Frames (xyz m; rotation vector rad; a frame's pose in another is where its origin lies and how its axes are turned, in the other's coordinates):
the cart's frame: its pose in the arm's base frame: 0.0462 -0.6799 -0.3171 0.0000 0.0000 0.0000
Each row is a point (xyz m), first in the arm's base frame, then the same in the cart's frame.
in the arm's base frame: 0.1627 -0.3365 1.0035
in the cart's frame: 0.1165 0.3434 1.3206
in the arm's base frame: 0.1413 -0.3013 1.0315
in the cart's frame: 0.0951 0.3786 1.3486
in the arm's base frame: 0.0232 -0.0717 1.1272
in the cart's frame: -0.0230 0.6082 1.4443
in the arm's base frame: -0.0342 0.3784 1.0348
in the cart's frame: -0.0804 1.0583 1.3519
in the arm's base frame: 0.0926 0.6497 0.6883
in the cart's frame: 0.0464 1.3296 1.0054
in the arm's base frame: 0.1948 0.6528 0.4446
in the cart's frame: 0.1486 1.3327 0.7617
